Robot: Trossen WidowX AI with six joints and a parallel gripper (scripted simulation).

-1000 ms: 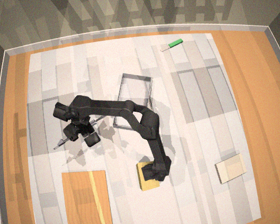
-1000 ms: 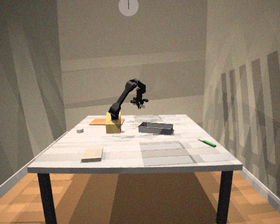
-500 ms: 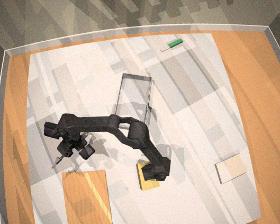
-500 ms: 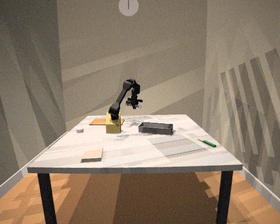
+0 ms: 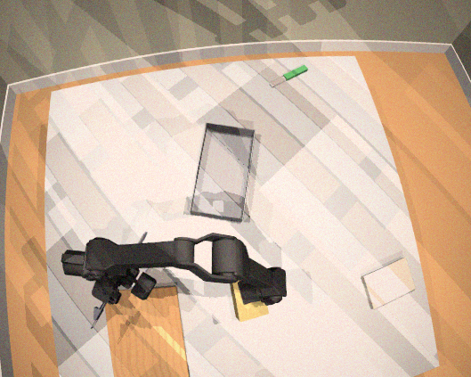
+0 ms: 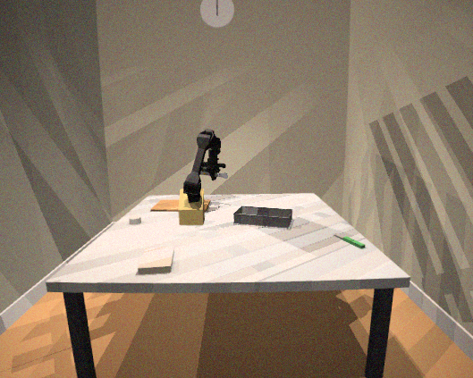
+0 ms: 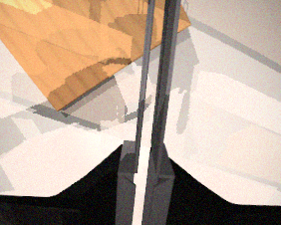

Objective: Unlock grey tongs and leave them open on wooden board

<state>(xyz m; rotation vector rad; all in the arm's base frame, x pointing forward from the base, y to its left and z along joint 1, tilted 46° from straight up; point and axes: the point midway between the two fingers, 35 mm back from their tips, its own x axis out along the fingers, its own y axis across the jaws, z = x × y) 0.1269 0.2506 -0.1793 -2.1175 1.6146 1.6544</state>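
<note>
The wooden board is 220 mm behind my gripper tip, 30 mm to the left of it and 170 mm below it. Round my gripper tip: beige block: 250 mm behind, 790 mm to the right, 170 mm below; dark lock piece: 60 mm behind, 60 mm to the left, 40 mm above; roasting tin: 270 mm ahead, 340 mm to the right, 150 mm below.
</note>
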